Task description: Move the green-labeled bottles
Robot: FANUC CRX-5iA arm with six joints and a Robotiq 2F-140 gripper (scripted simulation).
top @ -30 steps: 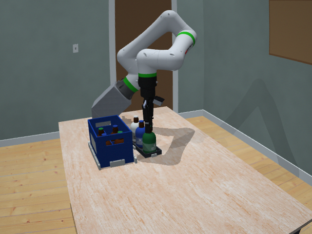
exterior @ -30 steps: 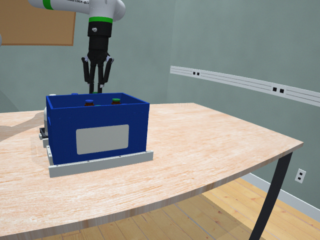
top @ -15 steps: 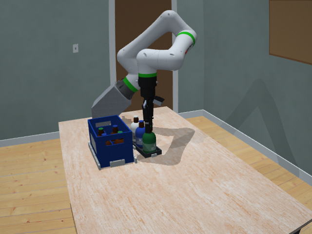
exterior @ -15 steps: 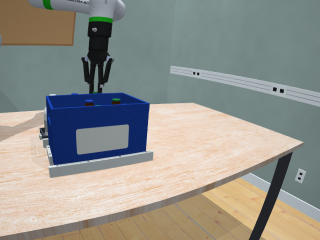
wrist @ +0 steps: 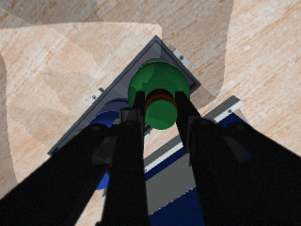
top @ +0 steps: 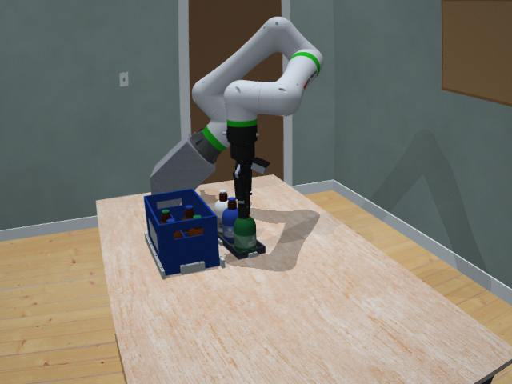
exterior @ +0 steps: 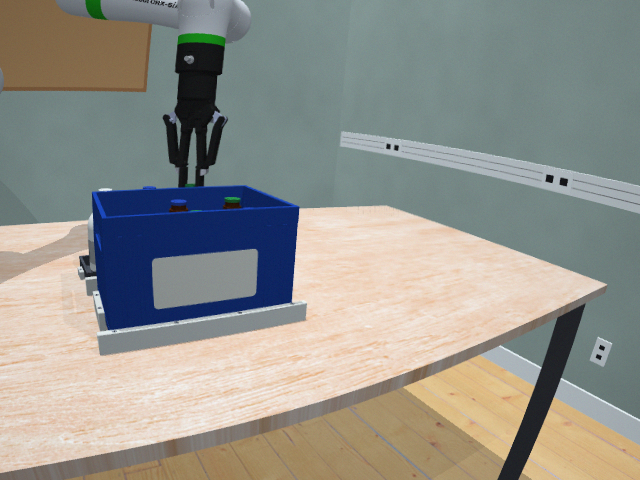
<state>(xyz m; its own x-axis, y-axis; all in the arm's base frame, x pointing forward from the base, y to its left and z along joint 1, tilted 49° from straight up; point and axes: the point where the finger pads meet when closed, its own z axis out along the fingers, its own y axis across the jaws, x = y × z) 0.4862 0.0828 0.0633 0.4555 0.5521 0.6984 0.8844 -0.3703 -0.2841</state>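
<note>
The green-labeled bottle lies 80 mm below my hand. Also, from my hand: white-labeled bottle: 170 mm behind, 50 mm to the right, 80 mm below; blue-labeled bottle: 80 mm behind, 30 mm to the right, 80 mm below; black tray: 80 mm behind, 30 mm to the right, 150 mm below.
</note>
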